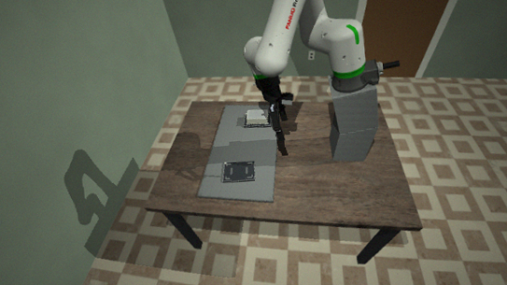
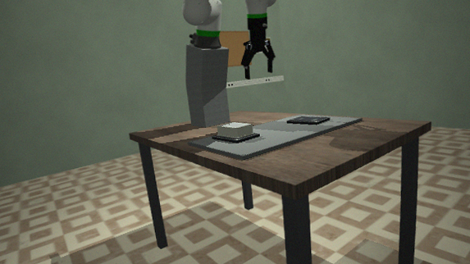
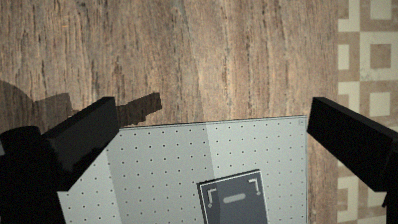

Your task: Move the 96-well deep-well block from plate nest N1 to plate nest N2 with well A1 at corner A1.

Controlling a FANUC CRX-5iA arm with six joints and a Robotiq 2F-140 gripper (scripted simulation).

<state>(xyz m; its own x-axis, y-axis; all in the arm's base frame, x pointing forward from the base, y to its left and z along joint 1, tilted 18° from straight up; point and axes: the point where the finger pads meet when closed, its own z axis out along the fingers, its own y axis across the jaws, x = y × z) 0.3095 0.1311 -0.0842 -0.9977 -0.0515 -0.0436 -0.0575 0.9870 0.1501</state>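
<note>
Right now my hand is 290 mm to the left of the white 96-well deep-well block, 210 mm above it and 190 mm short of it. Round my hand: plate nest 240 mm below, 220 mm ahead, 100 mm to the left.
</note>
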